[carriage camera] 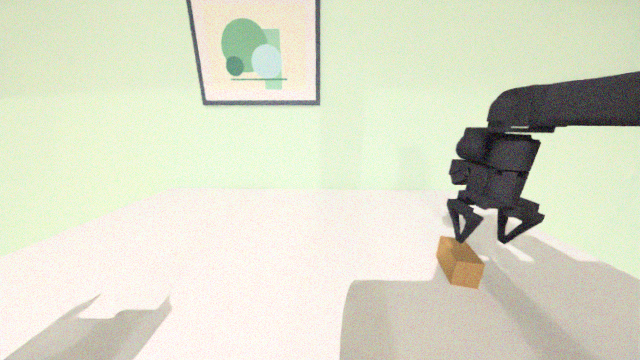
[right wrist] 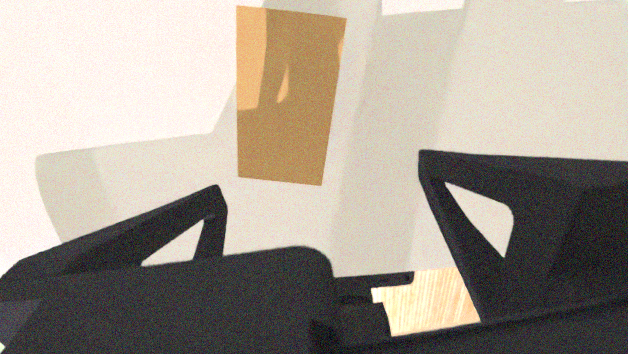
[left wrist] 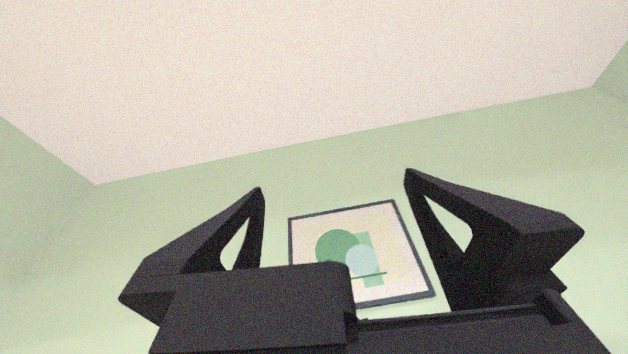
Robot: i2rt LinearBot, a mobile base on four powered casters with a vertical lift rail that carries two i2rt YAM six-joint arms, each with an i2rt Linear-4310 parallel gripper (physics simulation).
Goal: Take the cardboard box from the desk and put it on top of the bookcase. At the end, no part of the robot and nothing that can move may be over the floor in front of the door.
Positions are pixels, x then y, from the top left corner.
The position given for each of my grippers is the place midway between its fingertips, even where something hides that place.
Scene:
my left gripper: left wrist 332, 185; not seen in the carriage camera view (out of frame); not seen in the right wrist view (out of frame)
my right gripper: carriage camera 480, 242; right wrist 318, 180; not seen in the left wrist view (out of frame)
brown cardboard box: carriage camera; right wrist; not seen in the left wrist view (out of frame)
same spot on brown cardboard box: [right wrist: 287, 66] = [carriage camera: 456, 243]

